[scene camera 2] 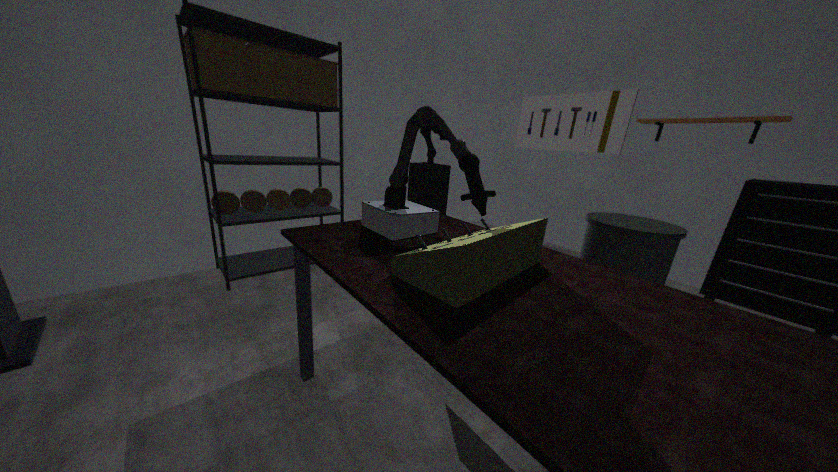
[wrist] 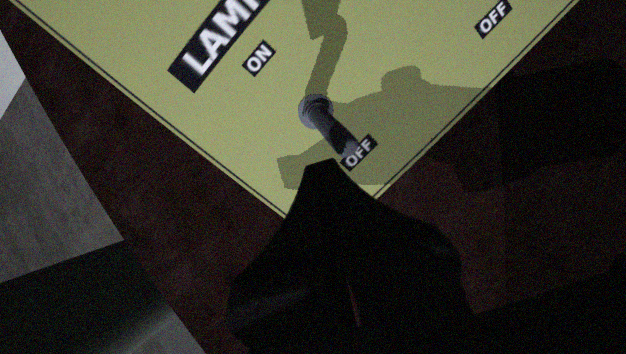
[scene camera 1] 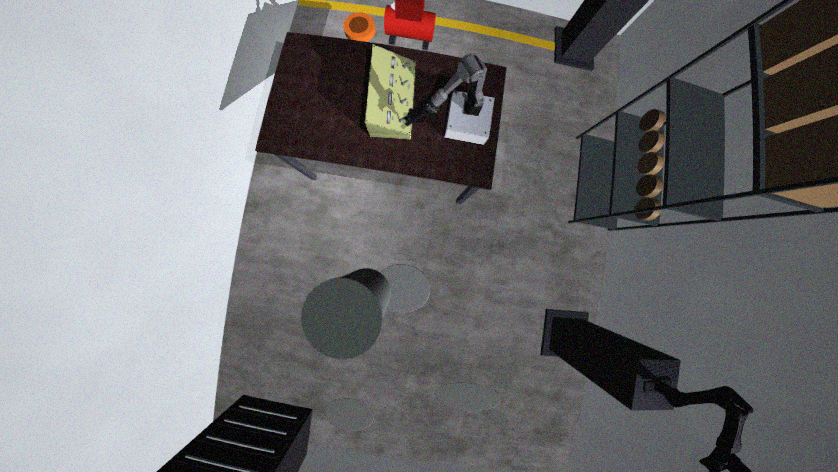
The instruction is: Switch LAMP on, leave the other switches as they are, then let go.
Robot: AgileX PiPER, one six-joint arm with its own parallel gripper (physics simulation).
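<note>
The LAMP switch's lever (wrist: 332, 131) (scene camera 2: 485, 223) tilts toward its OFF label (wrist: 358, 152) in the wrist view, away from the ON label (wrist: 259, 58). It stands on the yellow-green sloped panel (scene camera 1: 377, 70) (scene camera 2: 469, 269) (wrist: 125, 50), near one corner. My gripper (scene camera 1: 406, 121) (scene camera 2: 483, 213) (wrist: 325, 179) is shut, with its fingers together and no object seen between them. Its tips are close to the lever's free end, on the OFF side; whether they touch is unclear. In scene camera 1 the arm partly hides this switch. Other levers (scene camera 1: 403, 100) (scene camera 2: 446, 235) stand in a row along the panel; their settings are too small to read.
The panel stands on a dark table (scene camera 1: 316, 128) (scene camera 2: 586, 351). The arm's white base box (scene camera 1: 469, 126) (scene camera 2: 398, 222) is beside it. Another OFF label (wrist: 493, 18) shows at the wrist view's upper right. A shelf rack (scene camera 2: 340, 134) stands behind the table.
</note>
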